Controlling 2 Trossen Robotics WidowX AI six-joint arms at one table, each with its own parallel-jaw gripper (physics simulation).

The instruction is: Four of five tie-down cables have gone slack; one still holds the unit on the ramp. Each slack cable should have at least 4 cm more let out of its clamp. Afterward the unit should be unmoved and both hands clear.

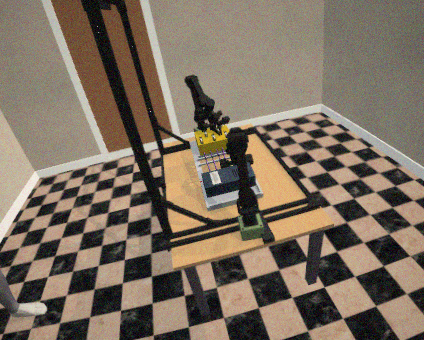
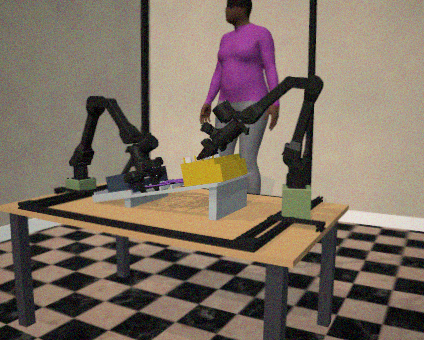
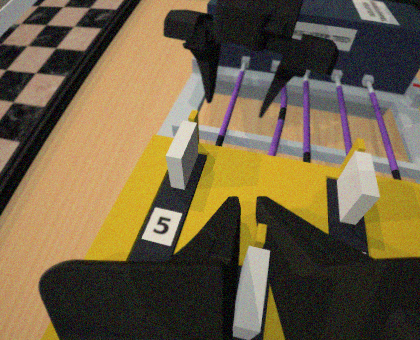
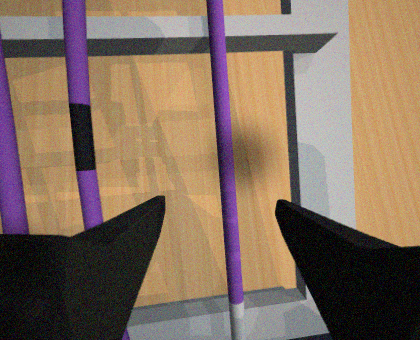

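Observation:
A dark blue unit (image 1: 225, 182) (image 2: 117, 182) (image 3: 362, 50) sits on the grey ramp (image 1: 231, 201) (image 2: 227, 199) (image 4: 327, 135). Several purple cables (image 1: 212, 161) (image 2: 165, 183) with black marks run from it up to the yellow clamp block (image 1: 210, 143) (image 2: 214, 170) (image 3: 259, 175). My left gripper (image 1: 212, 128) (image 2: 204, 153) (image 3: 246, 206) is shut on a white clamp lever (image 3: 250, 290), one place over from the lever (image 3: 183, 155) marked 5. My right gripper (image 1: 225, 163) (image 2: 143, 183) (image 3: 234, 109) (image 4: 221, 204) is open and straddles the outermost cable (image 3: 230, 104) (image 4: 223, 135) near the unit, without touching it.
A person in a magenta top (image 2: 244, 67) stands behind the table (image 1: 184, 189) (image 2: 278, 243). A tall black frame (image 1: 126, 111) rises at the table's left side. Another white lever (image 3: 357, 187) stands on the block. Green arm bases (image 1: 251, 229) (image 2: 296, 200) sit at the table ends.

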